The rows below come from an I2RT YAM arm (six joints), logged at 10 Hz.
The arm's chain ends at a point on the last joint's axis. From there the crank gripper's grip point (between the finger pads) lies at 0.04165 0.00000 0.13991 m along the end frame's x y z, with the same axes.
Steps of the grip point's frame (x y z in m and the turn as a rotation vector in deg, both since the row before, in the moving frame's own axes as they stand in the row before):
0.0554, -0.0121, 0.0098, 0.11, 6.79, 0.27
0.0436, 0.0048, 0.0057, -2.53, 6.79, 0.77
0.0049, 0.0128, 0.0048, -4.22, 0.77, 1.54
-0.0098, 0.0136, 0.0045, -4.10, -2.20, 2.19
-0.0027, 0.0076, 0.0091, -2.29, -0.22, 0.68
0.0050, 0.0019, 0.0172, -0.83, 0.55, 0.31
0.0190, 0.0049, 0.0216, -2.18, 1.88, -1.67
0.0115, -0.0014, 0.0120, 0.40, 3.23, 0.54
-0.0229, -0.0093, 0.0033, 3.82, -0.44, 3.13
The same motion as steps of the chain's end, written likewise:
0.0392, -0.0121, 0.0157, 0.11, 6.79, 0.27
0.0274, -0.0019, 0.0118, -2.53, 6.79, 0.77
0.0032, 0.0014, 0.0058, -4.22, 0.77, 1.54
-0.0042, 0.0021, 0.0034, -4.10, -2.20, 2.19
-0.0021, 0.0015, 0.0091, -2.29, -0.22, 0.68
0.0037, -0.0004, 0.0176, -0.83, 0.55, 0.31
0.0144, 0.0009, 0.0231, -2.18, 1.88, -1.67
0.0037, -0.0009, 0.0146, 0.40, 3.23, 0.54
-0.0220, -0.0022, 0.0032, 3.82, -0.44, 3.13

